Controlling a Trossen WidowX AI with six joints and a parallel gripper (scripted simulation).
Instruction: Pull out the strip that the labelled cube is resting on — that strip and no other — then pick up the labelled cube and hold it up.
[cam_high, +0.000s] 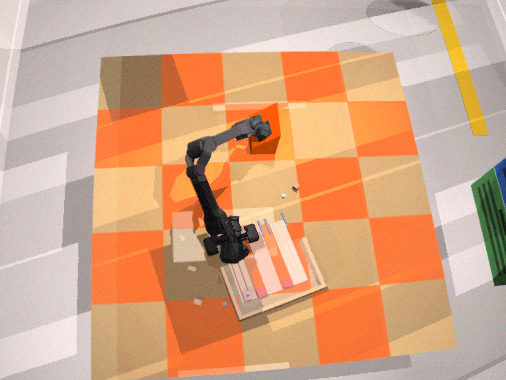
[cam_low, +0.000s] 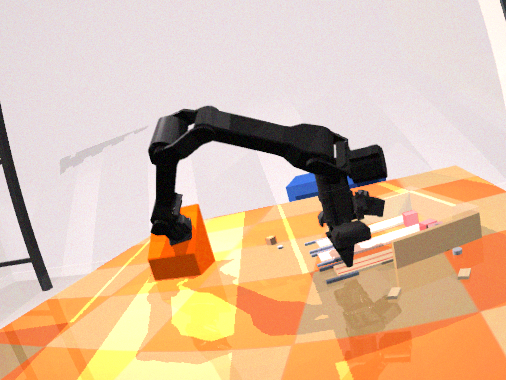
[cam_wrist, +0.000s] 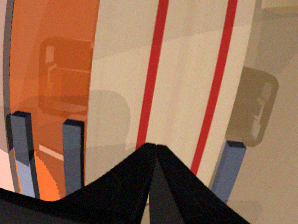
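My gripper tip is 9 cm short of the red-lined strip and 1 cm to the right of it.
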